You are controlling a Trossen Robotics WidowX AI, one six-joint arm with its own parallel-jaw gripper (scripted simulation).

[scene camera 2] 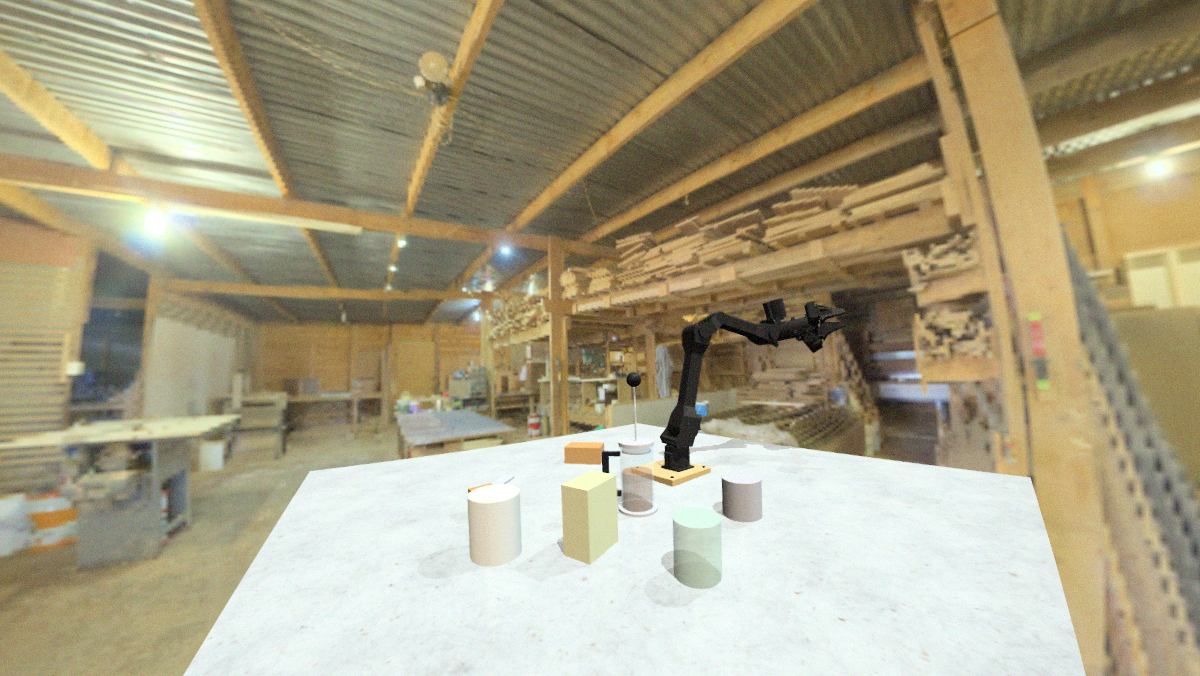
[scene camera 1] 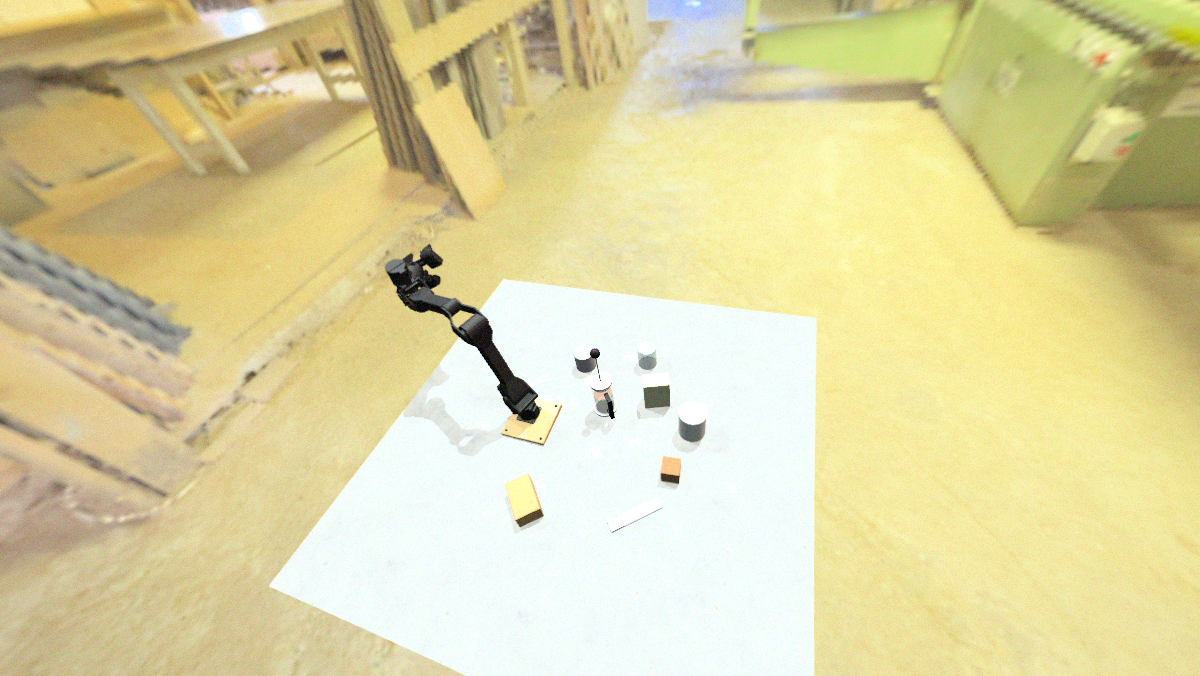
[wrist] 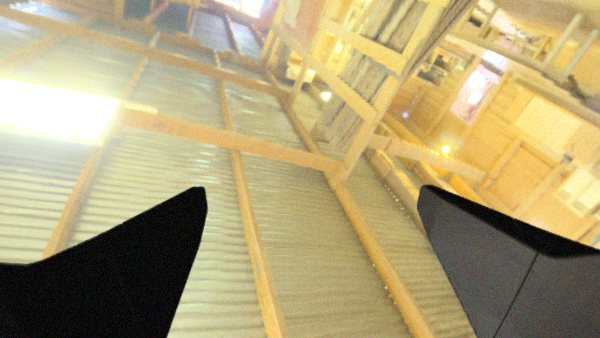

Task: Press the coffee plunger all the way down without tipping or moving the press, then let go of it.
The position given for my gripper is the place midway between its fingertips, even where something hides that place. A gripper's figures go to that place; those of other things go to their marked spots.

Labels:
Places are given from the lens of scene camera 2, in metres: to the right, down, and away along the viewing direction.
my gripper (scene camera 2: 845,317): 0.73, -0.06, 0.91
coffee press (scene camera 2: 637,483): 0.07, 0.28, 0.61
olive block (scene camera 2: 589,502): -0.01, 0.24, 0.46
The marked spots on the coffee press and the olive block are 0.18 m apart.

